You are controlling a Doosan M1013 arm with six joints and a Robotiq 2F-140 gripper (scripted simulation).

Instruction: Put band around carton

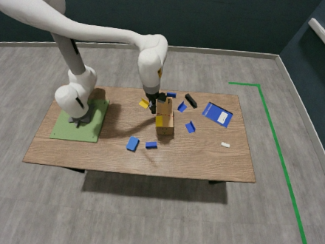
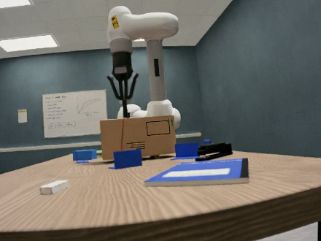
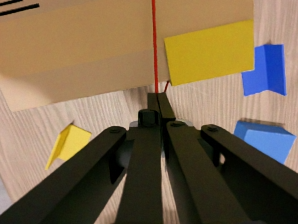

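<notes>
The brown carton lies 11 cm below my hand, 8 cm ahead of it and 3 cm to the left of it. Also, from my hand: white eraser: 53 cm ahead, 18 cm below, 17 cm to the right.
</notes>
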